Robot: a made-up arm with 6 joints. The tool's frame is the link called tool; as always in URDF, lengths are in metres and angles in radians. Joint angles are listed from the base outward.
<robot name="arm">
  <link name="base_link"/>
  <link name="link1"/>
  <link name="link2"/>
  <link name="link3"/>
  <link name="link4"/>
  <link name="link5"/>
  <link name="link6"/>
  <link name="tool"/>
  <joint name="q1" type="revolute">
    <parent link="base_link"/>
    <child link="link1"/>
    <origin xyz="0 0 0.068" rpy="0 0 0"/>
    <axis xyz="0 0 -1"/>
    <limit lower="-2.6" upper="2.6"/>
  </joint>
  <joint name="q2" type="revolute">
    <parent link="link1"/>
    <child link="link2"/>
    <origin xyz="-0.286 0.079 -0.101" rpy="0 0 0"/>
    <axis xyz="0 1 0"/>
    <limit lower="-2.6" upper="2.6"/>
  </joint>
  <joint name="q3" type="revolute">
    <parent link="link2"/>
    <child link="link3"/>
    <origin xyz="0 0.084 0.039" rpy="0 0 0"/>
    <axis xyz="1 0 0"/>
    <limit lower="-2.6" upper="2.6"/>
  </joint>
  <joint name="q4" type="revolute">
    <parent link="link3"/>
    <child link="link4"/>
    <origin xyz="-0.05 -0.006 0.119" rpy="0 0 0"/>
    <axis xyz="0 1 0"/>
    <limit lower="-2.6" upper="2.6"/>
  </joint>
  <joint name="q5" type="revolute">
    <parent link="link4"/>
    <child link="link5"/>
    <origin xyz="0.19 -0.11 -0.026" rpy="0 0 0"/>
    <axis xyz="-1 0 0"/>
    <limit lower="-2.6" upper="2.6"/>
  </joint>
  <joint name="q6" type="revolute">
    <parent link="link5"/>
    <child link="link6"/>
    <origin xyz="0.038 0.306 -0.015" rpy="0 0 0"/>
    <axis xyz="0 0 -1"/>
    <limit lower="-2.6" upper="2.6"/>
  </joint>
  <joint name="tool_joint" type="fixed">
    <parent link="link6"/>
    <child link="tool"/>
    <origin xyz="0.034 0.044 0.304" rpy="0 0 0"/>
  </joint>
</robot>
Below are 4 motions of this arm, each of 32 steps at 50 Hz.
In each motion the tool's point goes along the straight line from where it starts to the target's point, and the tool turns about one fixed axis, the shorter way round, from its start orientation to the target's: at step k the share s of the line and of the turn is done. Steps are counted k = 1, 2, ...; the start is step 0. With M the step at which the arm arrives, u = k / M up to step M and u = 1 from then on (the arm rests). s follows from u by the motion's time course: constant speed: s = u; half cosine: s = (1 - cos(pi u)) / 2; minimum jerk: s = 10 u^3 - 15 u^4 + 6 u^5.
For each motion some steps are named. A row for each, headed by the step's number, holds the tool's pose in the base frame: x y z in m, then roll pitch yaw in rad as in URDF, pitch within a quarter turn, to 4 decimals.
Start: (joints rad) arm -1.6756 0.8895 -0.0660 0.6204 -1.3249 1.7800
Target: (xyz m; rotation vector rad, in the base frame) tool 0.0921 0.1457 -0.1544 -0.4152 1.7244 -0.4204
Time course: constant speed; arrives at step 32
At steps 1, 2, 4, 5, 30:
1: 0.1379 0.1526 -0.1273 -1.5137 -0.1224 -1.1928
2: 0.1364 0.1524 -0.1281 -1.5127 -0.0837 -1.2077
4: 0.1335 0.1520 -0.1299 -1.5126 -0.0063 -1.2374
5: 0.1320 0.1517 -0.1308 -1.5133 0.0323 -1.2522
30: 0.0951 0.1461 -0.1526 -1.8407 0.9555 -1.8285

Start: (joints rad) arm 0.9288 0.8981 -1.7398 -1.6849 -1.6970 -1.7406
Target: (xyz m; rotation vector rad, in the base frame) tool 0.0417 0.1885 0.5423 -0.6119 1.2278 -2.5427
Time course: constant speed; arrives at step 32
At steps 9, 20, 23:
9: 0.2322 0.3587 0.5112 -0.5966 -0.8553 3.0983
20: 0.1411 0.2773 0.5261 -0.8280 -0.5891 -2.9067
23: 0.1162 0.2551 0.5301 -0.8688 -0.5100 -2.8520

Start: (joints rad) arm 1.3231 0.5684 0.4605 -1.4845 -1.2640 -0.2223
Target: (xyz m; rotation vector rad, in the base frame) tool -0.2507 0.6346 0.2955 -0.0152 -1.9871 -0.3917
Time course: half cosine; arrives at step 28
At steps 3, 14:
3: -0.3811 0.4231 0.4252 1.9140 -1.0019 -2.1145
14: -0.3178 0.5258 0.3622 2.1908 -1.0674 -2.4150

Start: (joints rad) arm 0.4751 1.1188 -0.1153 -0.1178 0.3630 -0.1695
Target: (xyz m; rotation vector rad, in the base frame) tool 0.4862 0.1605 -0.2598 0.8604 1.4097 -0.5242
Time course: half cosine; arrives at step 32
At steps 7, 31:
7: 0.2906 0.4056 -0.1058 -0.0770 1.1092 -0.1375
31: 0.4857 0.1612 -0.2594 1.8264 1.3581 0.9330

